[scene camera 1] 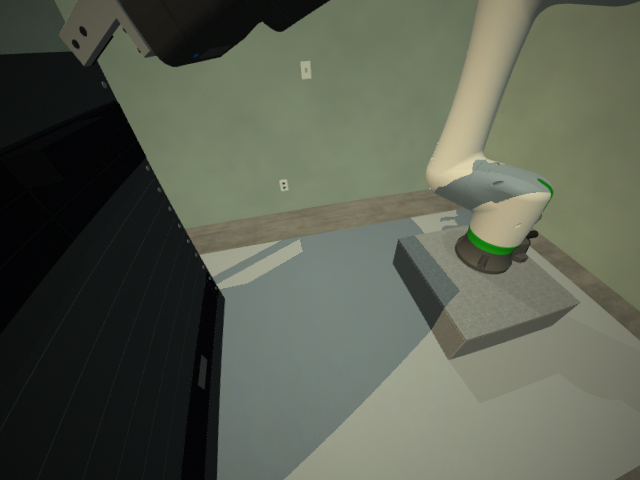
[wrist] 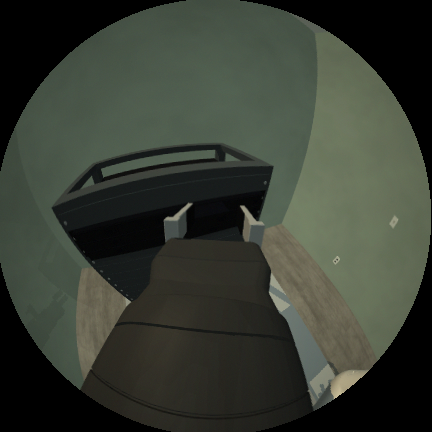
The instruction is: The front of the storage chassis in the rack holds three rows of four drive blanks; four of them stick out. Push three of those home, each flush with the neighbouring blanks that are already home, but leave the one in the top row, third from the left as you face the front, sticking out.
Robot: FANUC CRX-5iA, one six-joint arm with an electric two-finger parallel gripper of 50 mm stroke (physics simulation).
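Seen in the pictures: gripper, fingertip midpoint: [scene camera 1: 110,46] [wrist: 215,212]; arm's base, link origin: [scene camera 1: 481,254].
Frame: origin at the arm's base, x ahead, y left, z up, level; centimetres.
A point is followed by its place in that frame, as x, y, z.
The storage chassis [scene camera 1: 72,170] @[69.6, 14.9, 41.4] [wrist: 120,234] @[72.2, 27.3, 41.0] shows as a nearly black band across the front of the dark rack [scene camera 1: 131,289] @[74.4, 14.3, 24.5] [wrist: 165,189] @[74.3, 16.5, 47.7]. Faint lines cross it in the scene view. The separate drive blanks, and which of them stick out, are too dark to tell. My gripper [scene camera 1: 114,51] @[63.4, 11.0, 49.4] [wrist: 215,212] @[63.4, 11.0, 49.4] is open, with its two pale fingers wide apart and nothing between them. In the scene view it is at the upper left, near the rack's upper front. In the wrist view the fingers overlap the right part of the dark band, and the gripper body hides the rack's lower part.
Ribbed dark panels fill the rack's front below the chassis. Rows of small screws run along its side rails. An open frame [wrist: 160,149] @[99.7, 17.3, 50.2] tops the rack. The arm's base stands on a grey block [scene camera 1: 509,304] @[4.4, 16.0, 0.0] at the right. Green walls [scene camera 1: 217,124] [wrist: 175,75] stand behind.
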